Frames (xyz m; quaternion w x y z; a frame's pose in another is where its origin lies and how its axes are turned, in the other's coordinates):
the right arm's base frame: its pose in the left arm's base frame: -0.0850 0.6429 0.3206 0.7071 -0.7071 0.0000 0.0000
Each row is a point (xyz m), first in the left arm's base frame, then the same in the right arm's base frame.
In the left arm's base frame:
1: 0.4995 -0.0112 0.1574
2: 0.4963 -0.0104 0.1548
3: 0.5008 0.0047 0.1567
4: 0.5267 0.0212 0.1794
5: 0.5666 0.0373 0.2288
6: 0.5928 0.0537 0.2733
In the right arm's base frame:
1: 0.5845 0.1632 -0.6541
2: 0.5813 0.1658 -0.6533
3: 0.5858 0.1639 -0.6382
4: 0.6117 0.1412 -0.6217
5: 0.6516 0.0918 -0.6056
6: 0.6778 0.0473 -0.5892

